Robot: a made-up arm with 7 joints.
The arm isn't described. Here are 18 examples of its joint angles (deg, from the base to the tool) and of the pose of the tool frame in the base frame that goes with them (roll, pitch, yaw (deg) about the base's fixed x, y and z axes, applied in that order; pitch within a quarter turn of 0, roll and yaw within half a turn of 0; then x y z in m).
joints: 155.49 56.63 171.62 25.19 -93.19 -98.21 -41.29
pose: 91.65 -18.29 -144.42 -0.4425 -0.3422 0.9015
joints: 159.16 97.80 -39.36 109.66 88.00 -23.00 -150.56
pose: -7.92 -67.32 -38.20 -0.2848 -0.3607 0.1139
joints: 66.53 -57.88 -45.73 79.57 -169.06 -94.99 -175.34
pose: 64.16 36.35 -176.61 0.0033 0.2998 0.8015
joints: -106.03 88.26 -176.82 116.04 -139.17 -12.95 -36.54
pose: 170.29 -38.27 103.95 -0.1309 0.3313 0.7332
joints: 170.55 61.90 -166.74 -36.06 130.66 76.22 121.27
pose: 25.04 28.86 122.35 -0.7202 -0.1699 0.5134
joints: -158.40 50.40 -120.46 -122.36 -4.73 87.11 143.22
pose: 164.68 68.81 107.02 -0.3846 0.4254 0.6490
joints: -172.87 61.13 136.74 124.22 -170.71 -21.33 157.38
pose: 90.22 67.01 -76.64 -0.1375 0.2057 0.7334
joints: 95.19 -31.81 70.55 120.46 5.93 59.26 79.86
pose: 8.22 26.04 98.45 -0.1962 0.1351 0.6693
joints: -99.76 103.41 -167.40 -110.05 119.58 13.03 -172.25
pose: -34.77 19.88 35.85 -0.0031 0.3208 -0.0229
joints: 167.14 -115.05 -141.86 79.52 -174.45 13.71 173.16
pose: 32.99 -4.67 -153.67 0.5083 -0.0988 -0.1213
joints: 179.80 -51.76 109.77 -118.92 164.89 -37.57 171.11
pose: -137.33 -51.36 27.87 0.2846 -0.2999 0.7898
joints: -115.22 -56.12 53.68 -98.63 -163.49 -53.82 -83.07
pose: -76.96 57.77 10.77 0.0755 -0.6729 0.5577
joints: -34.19 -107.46 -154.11 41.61 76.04 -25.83 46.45
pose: 26.54 -19.27 174.33 -0.6172 -0.3767 -0.0599
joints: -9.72 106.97 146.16 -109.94 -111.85 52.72 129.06
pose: 16.18 49.48 57.42 0.2856 0.1064 0.0115
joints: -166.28 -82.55 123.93 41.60 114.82 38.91 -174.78
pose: -56.21 -10.03 65.99 0.8533 -0.0795 0.3234
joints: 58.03 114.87 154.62 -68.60 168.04 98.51 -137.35
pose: 109.46 23.79 23.15 0.2952 -0.2387 0.0185
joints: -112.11 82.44 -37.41 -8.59 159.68 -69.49 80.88
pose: -35.28 -61.95 -154.41 -0.3787 0.7538 0.4672
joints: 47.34 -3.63 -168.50 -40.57 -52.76 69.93 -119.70
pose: -127.63 6.40 -81.86 -0.0746 -0.1226 1.2220
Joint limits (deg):
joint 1: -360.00..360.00
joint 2: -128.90..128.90
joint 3: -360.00..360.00
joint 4: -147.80..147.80
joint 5: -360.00..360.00
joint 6: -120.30..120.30
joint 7: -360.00..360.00
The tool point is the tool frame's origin. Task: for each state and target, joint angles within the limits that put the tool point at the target. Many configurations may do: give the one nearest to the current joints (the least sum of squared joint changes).
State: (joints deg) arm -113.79 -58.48 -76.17 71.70 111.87 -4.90 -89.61
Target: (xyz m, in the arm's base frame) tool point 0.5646 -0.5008 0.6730
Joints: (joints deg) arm -161.52 -73.83 -78.33 58.35 111.43 -4.56 -89.61
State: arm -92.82 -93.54 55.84 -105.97 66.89 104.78 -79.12
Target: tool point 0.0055 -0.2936 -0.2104
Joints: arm -95.61 -128.90 36.41 -89.77 64.19 75.42 -79.12
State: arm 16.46 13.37 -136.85 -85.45 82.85 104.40 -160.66
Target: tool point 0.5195 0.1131 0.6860
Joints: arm -10.42 37.98 -148.25 -91.62 87.89 102.51 -160.66
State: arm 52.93 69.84 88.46 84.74 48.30 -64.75 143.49
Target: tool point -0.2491 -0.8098 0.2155
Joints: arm 94.08 98.66 86.17 44.20 38.60 -41.61 143.49
